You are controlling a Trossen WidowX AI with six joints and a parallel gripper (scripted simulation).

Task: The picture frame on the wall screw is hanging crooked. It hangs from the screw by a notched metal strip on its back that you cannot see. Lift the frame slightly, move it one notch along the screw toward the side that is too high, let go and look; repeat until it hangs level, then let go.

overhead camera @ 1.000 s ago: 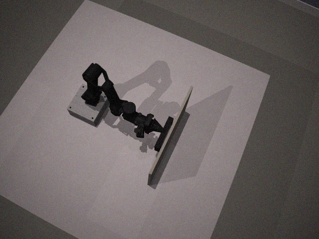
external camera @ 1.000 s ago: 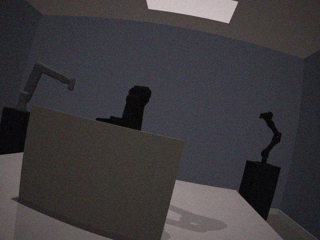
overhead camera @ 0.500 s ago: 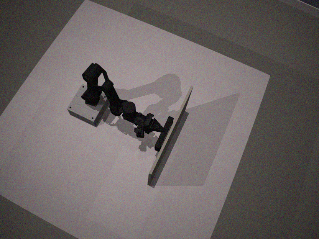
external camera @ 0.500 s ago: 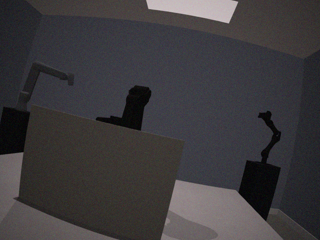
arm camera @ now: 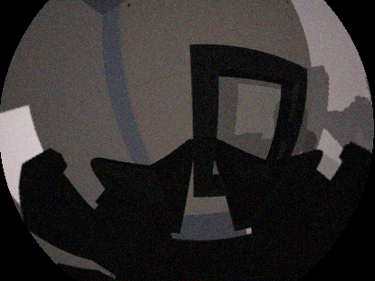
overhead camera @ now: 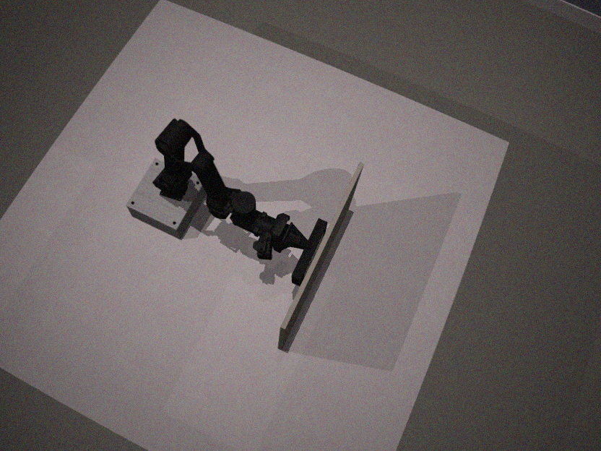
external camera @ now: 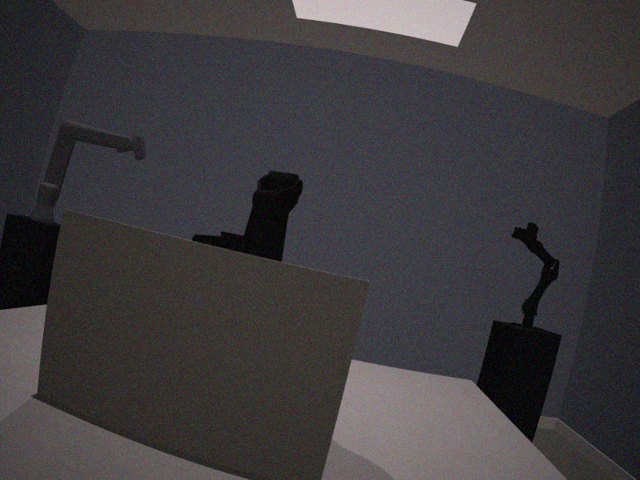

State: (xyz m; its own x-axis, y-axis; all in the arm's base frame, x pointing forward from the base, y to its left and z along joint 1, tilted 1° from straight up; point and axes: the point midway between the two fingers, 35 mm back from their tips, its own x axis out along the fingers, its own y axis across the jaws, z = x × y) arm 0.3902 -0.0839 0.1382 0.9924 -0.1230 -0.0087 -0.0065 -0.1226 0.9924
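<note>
My gripper tip is now 5 cm above the picture frame and 1 cm short of it. From my gripper tip the other things lie so: beige wall panel: 7 cm below, 2 cm ahead.
</note>
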